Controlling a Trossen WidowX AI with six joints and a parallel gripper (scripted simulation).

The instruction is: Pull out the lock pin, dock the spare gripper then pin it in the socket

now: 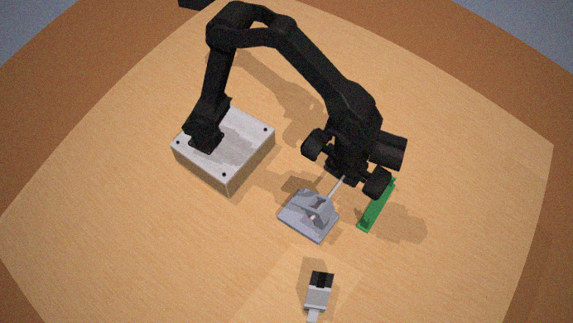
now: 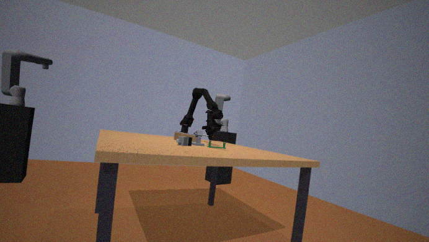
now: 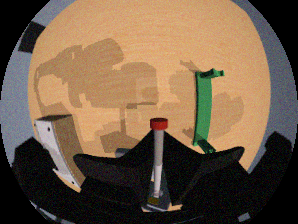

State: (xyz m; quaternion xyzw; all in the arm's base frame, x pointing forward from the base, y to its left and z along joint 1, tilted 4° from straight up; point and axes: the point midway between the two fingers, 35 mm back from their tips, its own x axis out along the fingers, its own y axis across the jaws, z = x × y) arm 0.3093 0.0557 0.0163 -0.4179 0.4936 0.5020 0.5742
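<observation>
My gripper tip is 90 mm short of the green bracket and 20 mm above it. The rest, counted from my gripper tip: spare gripper 70 mm ahead, 260 mm to the right, 20 mm below; grey mount 30 mm behind, 90 mm to the right.
</observation>
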